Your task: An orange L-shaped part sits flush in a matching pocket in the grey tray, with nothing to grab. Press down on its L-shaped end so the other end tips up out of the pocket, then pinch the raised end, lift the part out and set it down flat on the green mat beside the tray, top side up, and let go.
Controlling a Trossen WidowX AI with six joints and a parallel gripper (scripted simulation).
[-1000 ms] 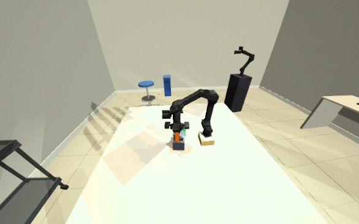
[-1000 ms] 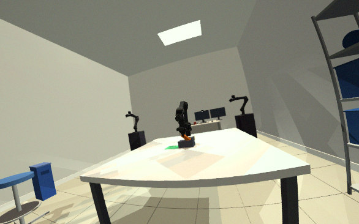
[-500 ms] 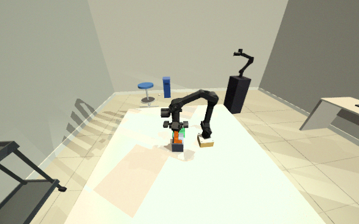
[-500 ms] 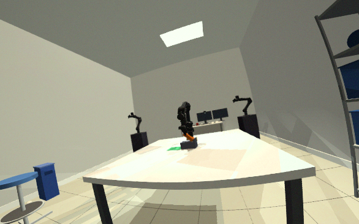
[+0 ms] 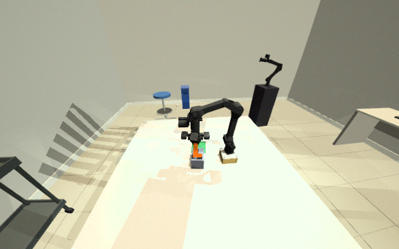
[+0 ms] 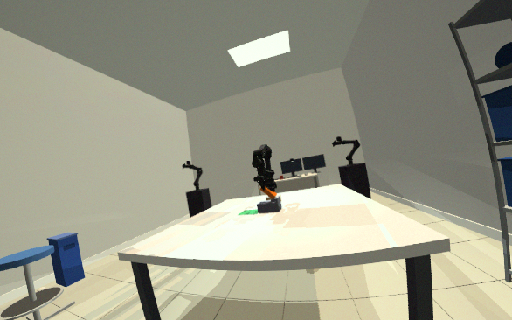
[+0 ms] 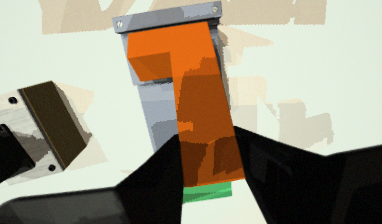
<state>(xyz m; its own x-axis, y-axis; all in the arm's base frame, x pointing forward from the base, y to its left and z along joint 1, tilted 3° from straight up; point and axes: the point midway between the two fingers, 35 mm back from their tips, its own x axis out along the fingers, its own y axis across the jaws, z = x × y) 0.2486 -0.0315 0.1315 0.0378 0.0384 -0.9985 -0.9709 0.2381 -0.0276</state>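
My gripper tip is 170 mm above the green mat, 140 mm to the left of it and 50 mm past it. From my gripper tip the other things lie so: orange L-shaped part: 30 mm to the left, 30 mm below, 10 mm behind.
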